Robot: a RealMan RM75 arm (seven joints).
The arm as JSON. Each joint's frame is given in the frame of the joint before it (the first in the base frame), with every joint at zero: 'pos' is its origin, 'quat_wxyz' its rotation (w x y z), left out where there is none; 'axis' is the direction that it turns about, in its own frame. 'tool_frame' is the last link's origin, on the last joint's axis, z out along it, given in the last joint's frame.
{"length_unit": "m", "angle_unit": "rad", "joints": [
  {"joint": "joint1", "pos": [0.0, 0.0, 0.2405], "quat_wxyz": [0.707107, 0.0, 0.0, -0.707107], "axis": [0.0, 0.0, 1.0]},
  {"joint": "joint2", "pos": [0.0, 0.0, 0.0], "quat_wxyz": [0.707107, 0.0, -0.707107, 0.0], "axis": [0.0, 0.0, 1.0]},
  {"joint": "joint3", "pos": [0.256, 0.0, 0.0], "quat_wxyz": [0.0, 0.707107, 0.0, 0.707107], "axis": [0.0, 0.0, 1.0]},
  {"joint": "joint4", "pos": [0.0, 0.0, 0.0], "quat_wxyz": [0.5, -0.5, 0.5, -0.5], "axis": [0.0, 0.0, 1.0]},
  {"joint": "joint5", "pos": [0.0, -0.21, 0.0], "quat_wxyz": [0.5, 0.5, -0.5, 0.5], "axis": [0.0, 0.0, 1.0]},
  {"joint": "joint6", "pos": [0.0, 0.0, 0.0], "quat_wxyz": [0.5, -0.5, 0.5, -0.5], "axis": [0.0, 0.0, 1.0]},
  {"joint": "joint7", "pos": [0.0, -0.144, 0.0], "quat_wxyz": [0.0, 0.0, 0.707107, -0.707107], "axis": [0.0, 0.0, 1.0]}
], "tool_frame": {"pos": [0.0, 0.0, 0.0], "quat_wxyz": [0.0, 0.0, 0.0, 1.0]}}
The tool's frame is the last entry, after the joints.
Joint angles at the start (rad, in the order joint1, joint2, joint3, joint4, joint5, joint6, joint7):
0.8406 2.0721 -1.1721 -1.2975 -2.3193 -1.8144 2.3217
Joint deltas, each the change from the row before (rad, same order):
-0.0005 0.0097 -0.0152 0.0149 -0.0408 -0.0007 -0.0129
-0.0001 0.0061 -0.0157 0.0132 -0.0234 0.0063 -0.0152
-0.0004 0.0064 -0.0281 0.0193 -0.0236 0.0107 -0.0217
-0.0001 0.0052 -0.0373 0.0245 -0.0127 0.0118 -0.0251
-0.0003 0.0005 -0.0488 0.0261 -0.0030 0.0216 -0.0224
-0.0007 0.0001 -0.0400 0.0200 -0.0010 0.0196 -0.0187
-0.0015 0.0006 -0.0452 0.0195 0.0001 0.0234 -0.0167
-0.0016 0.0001 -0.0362 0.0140 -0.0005 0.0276 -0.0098
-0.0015 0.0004 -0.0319 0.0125 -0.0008 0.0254 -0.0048
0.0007 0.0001 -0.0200 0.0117 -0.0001 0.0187 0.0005
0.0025 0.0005 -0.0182 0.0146 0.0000 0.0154 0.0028
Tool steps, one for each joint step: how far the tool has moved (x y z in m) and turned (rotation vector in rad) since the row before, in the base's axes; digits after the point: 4 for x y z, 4 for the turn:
0.0060 -0.0013 -0.0062 -0.0120 -0.0419 -0.0002
0.0036 -0.0007 -0.0052 -0.0097 -0.0265 0.0092
0.0042 -0.0016 -0.0077 -0.0184 -0.0337 0.0181
0.0038 -0.0029 -0.0093 -0.0301 -0.0308 0.0243
0.0034 -0.0026 -0.0097 -0.0284 -0.0295 0.0295
0.0029 -0.0021 -0.0076 -0.0214 -0.0222 0.0258
0.0030 -0.0025 -0.0084 -0.0210 -0.0229 0.0272
0.0022 -0.0009 -0.0066 -0.0067 -0.0156 0.0223
0.0021 -0.0008 -0.0059 -0.0038 -0.0138 0.0165
0.0015 -0.0002 -0.0040 -0.0003 -0.0087 0.0064
0.0016 -0.0004 -0.0040 -0.0025 -0.0098 0.0017

